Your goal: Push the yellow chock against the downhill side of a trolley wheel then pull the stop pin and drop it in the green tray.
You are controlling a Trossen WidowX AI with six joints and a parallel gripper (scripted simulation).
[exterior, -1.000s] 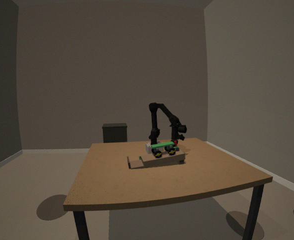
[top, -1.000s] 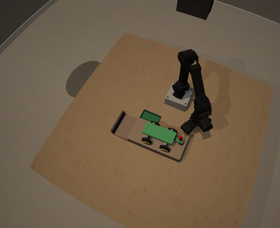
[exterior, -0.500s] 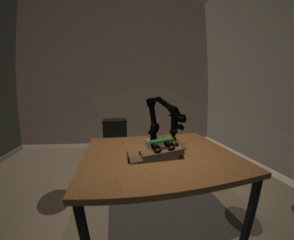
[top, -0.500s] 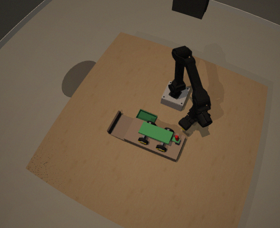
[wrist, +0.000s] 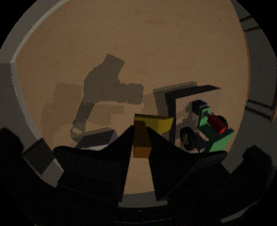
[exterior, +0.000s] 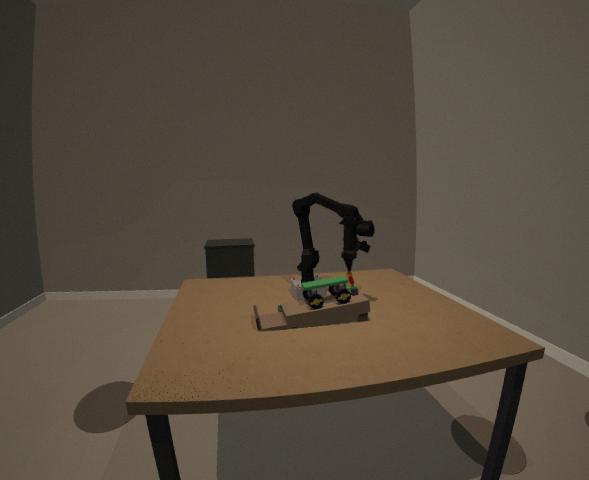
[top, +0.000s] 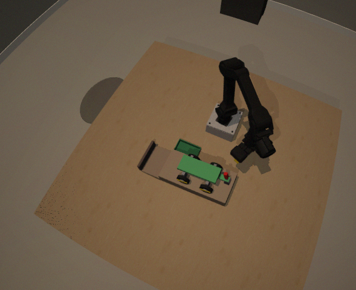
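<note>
My gripper tip is now 8 cm short of the green tray, 25 cm to the left of it and 17 cm above it. Also, from my gripper tip: red-headed stop pin (14 cm ahead, 1 cm to the right, 3 cm below); trolley (18 cm ahead, 12 cm to the right, 4 cm below); yellow chock (2 cm ahead, 1 cm to the right, 1 cm below).
</note>
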